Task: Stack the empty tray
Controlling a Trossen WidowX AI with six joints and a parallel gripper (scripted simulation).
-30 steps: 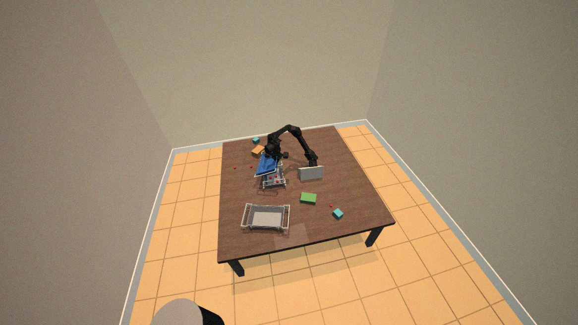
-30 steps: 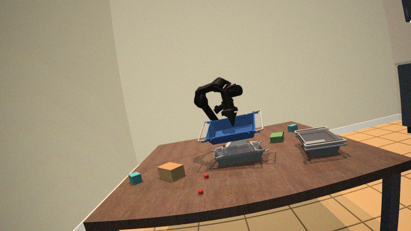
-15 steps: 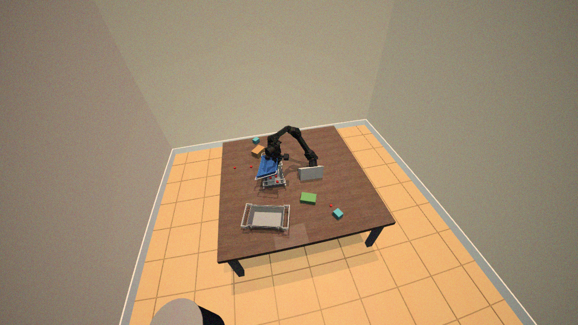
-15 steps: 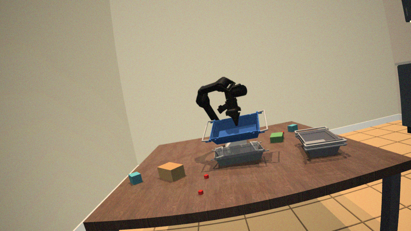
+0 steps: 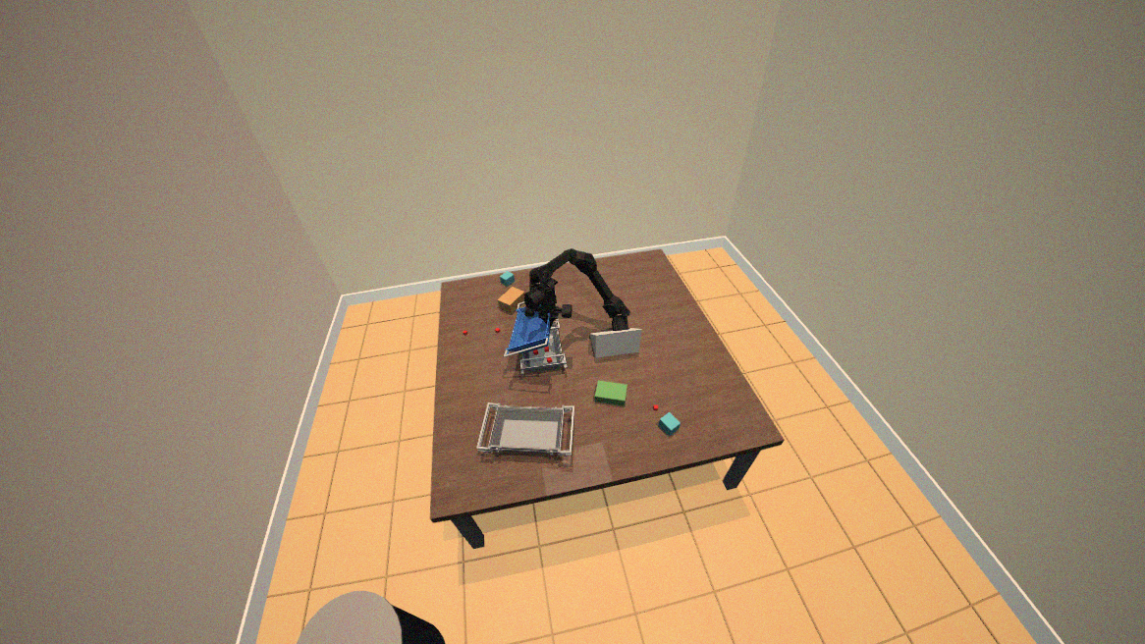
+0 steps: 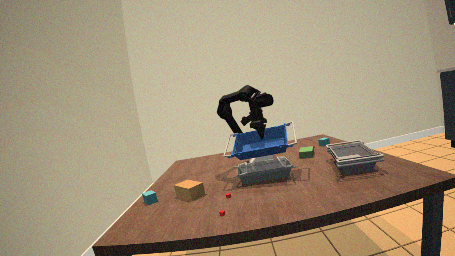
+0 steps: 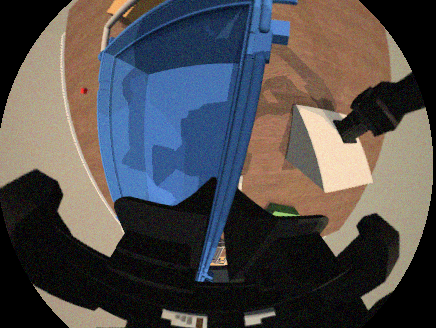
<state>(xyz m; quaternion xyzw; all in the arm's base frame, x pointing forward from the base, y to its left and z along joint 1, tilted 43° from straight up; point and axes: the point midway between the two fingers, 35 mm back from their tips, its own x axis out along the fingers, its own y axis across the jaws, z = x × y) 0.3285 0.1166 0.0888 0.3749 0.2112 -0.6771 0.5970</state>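
Now: the blue tray 7 cm ahead of my gripper tip, 2 cm to the right of it and 1 cm above it. The rest, counted from my gripper tip: orange block: 38 cm to the right, 15 cm below, 15 cm ahead; green block: 28 cm to the left, 20 cm behind, 16 cm below.
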